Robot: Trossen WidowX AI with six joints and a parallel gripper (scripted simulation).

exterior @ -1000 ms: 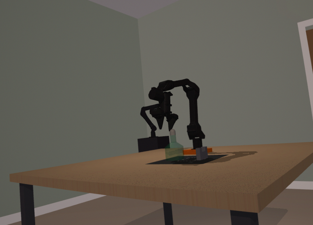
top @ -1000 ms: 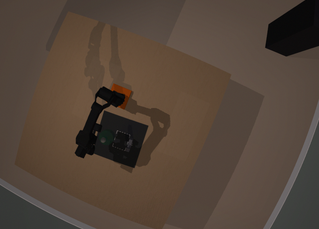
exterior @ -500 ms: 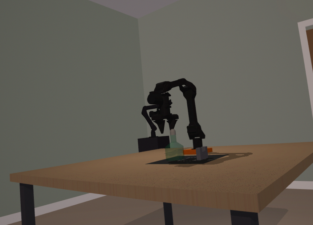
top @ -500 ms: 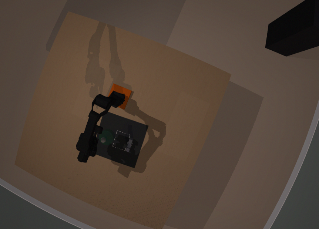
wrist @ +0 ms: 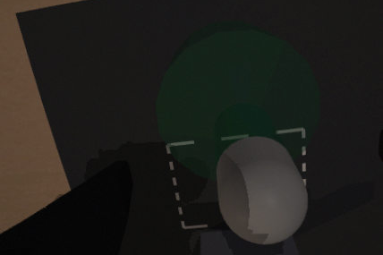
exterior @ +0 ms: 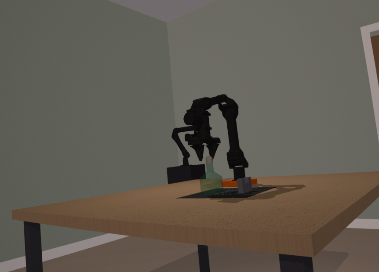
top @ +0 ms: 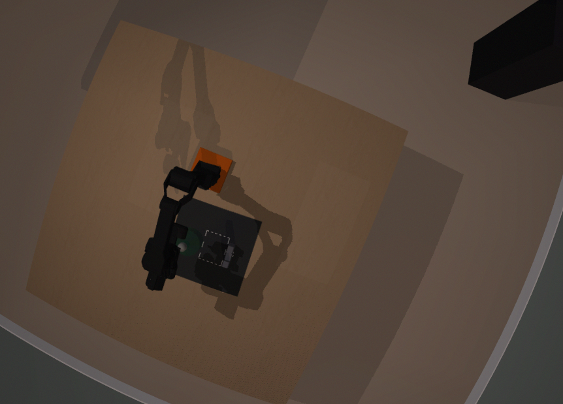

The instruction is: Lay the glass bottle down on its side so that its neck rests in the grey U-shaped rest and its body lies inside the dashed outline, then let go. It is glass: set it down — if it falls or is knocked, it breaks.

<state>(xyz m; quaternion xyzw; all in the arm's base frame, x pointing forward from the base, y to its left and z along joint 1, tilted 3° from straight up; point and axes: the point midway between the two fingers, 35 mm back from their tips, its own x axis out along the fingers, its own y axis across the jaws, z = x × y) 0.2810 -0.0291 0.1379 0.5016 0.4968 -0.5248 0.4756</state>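
Right now the green glass bottle is 5 cm below my gripper tip and 1 cm to the left of it. Round my gripper tip: black mat: 14 cm below, 9 cm to the left.
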